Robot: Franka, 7 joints.
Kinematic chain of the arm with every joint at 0, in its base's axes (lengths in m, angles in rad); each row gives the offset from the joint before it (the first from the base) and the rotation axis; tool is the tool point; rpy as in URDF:
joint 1: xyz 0 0 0.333 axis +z
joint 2: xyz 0 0 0 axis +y
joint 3: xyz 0 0 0.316 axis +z
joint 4: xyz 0.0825 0 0 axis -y
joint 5: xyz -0.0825 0 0.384 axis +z
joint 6: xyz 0 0 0 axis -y
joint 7: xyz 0.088 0 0 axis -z
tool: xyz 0 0 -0.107 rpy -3.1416 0 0
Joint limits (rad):
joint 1: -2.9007..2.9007
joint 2: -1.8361..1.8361
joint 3: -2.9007..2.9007
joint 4: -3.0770..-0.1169
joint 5: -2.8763..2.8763
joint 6: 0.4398..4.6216
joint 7: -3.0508..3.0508
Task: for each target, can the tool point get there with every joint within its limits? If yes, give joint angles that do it. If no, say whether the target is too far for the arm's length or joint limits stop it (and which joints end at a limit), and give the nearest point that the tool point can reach.
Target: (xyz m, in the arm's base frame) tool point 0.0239 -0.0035 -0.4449
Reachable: no: joint limits stop it (at a limit: joint 2) | nearest point 0.0763 -0.0112 -0.3191 | short by 0.136 m
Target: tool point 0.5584 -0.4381 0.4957
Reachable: yes | joints 2.1711 -0.9436 -2.0517 -0.8749 1.4123 4.0086 -0.1847
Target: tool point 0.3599 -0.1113 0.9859
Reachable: yes | joints 1.2418 -0.2558 -0.9341 -1.2415 0.6499 3.8459 -1.5441
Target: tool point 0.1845 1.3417 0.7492
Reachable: no: too far | nearest point 0.1117 0.8124 0.5850 | short by 0.559 m
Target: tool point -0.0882 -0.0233 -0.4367
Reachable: no: joint limits stop it (at a limit: joint 2) | nearest point -0.1190 -0.0314 -0.3360 | short by 0.106 m
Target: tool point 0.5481 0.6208 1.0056
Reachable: no: too far | nearest point 0.4407 0.4992 0.8739 | short by 0.209 m
